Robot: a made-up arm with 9 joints. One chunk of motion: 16 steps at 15 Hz.
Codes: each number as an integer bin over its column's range. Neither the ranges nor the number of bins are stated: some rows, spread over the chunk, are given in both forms.
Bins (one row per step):
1: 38 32 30 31 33 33 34 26 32
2: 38 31 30 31 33 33 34 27 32
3: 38 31 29 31 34 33 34 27 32
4: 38 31 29 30 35 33 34 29 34
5: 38 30 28 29 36 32 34 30 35
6: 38 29 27 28 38 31 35 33 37
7: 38 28 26 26 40 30 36 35 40
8: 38 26 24 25 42 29 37 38 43
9: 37 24 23 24 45 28 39 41 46
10: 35 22 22 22 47 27 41 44 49
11: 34 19 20 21 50 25 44 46 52
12: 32 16 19 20 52 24 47 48 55
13: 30 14 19 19 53 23 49 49 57
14: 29 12 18 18 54 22 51 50 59
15: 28 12 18 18 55 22 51 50 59
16: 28 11 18 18 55 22 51 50 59
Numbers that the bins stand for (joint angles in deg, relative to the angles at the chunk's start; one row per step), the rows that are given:
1: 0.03 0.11 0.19 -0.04 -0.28 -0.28 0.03 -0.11 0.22
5: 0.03 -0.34 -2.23 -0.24 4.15 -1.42 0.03 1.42 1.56
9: -0.05 -1.68 -8.26 -0.72 17.45 -6.00 1.06 5.62 6.46
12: -0.45 -3.47 -13.10 -1.10 27.80 -10.57 2.72 8.30 10.47
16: -0.78 -4.58 -14.30 -1.30 32.23 -12.86 3.55 9.06 12.26
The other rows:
2: 0.03 -0.12 0.19 -0.04 -0.28 -0.28 0.03 0.27 0.22
3: 0.03 -0.12 -1.02 -0.04 1.20 -0.28 0.03 0.27 0.22
4: 0.03 -0.12 -1.02 -0.14 2.68 -0.28 0.03 1.03 1.11
6: 0.03 -0.56 -3.43 -0.33 7.11 -2.57 0.24 2.56 2.45
7: 0.03 -0.79 -4.64 -0.52 10.06 -3.71 0.44 3.33 3.78
8: 0.03 -1.23 -7.06 -0.62 13.02 -4.85 0.65 4.47 5.12
10: -0.21 -2.13 -9.47 -0.91 20.41 -7.14 1.48 6.77 7.80
11: -0.29 -2.80 -11.89 -1.01 24.84 -9.43 2.10 7.53 9.14
13: -0.62 -3.91 -13.10 -1.20 29.27 -11.72 3.14 8.68 11.36
14: -0.70 -4.36 -14.30 -1.30 30.75 -12.86 3.55 9.06 12.26
15: -0.78 -4.36 -14.30 -1.30 32.23 -12.86 3.55 9.06 12.26

